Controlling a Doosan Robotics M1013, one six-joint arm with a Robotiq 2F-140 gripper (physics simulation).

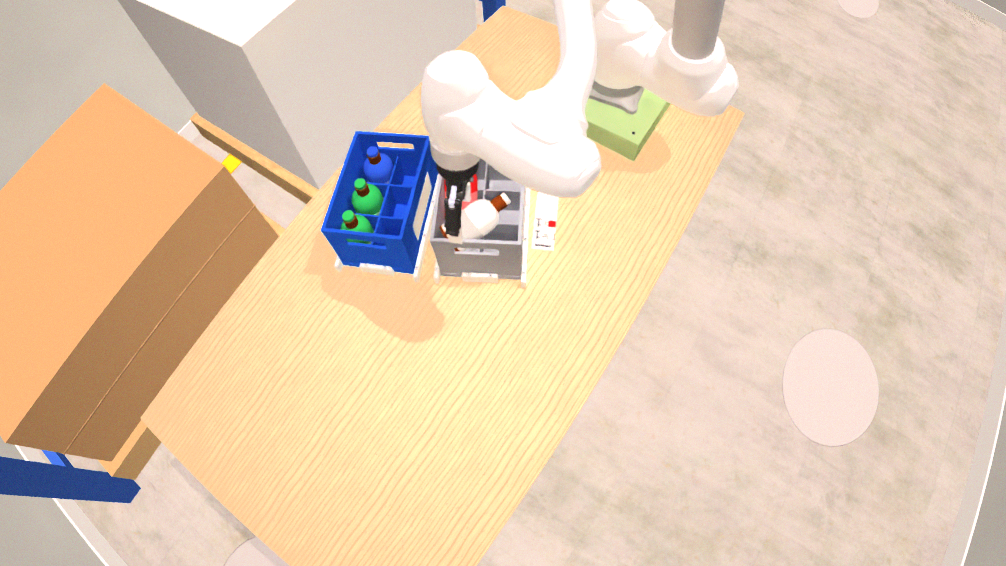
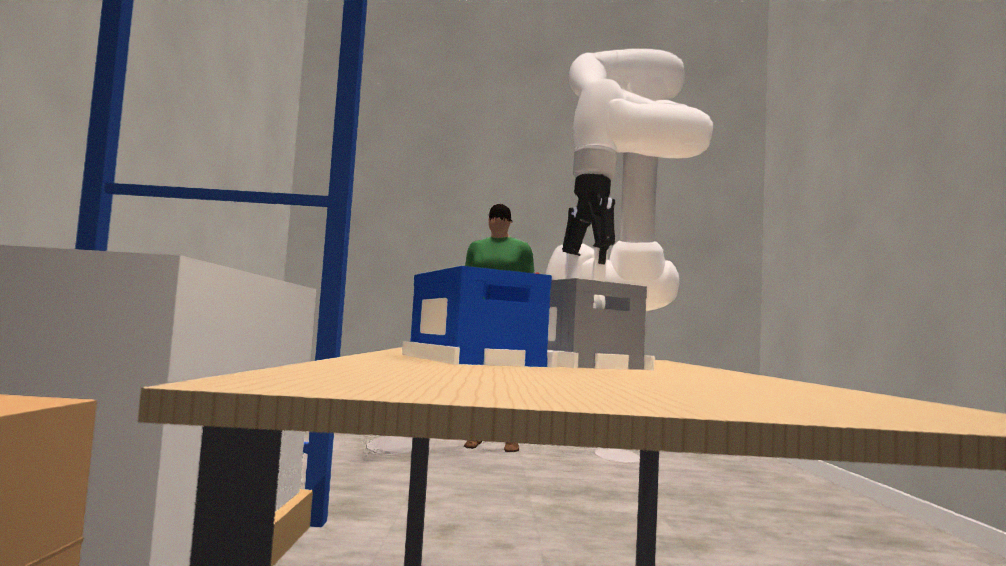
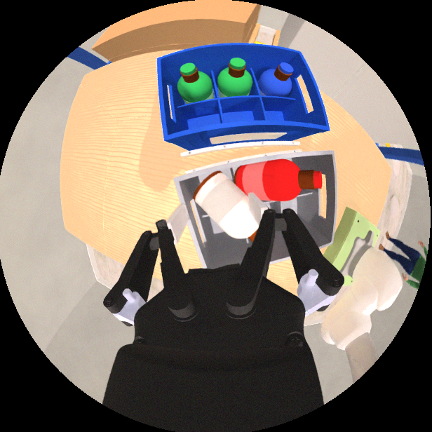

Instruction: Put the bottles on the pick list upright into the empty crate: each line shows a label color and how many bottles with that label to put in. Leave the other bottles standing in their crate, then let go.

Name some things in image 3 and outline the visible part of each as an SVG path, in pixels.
The gripper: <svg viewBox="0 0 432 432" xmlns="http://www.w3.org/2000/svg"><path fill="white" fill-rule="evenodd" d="M344 276L323 257L318 245L294 210L284 208L282 212L275 212L253 192L248 192L248 205L258 228L240 266L236 263L215 269L193 268L184 273L174 244L179 241L188 217L184 203L179 204L167 220L155 222L156 232L142 232L118 281L103 299L103 305L127 326L134 325L135 335L132 344L121 346L116 353L102 405L130 419L177 432L257 431L283 424L315 410L324 403L313 355L304 338L304 316L315 310L324 311L342 287ZM159 248L163 289L147 301ZM275 231L281 231L298 283L297 296L266 278Z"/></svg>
A white bottle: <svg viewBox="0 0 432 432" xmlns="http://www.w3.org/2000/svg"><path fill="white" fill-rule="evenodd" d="M210 173L196 187L193 194L194 201L229 236L234 238L248 237L253 241L258 225L249 210L248 196L220 170Z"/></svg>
A blue bottle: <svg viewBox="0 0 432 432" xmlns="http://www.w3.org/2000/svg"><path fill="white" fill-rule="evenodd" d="M292 66L286 62L281 62L276 69L266 69L262 72L257 81L260 95L281 97L288 95L292 88L292 82L289 77L293 71Z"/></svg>
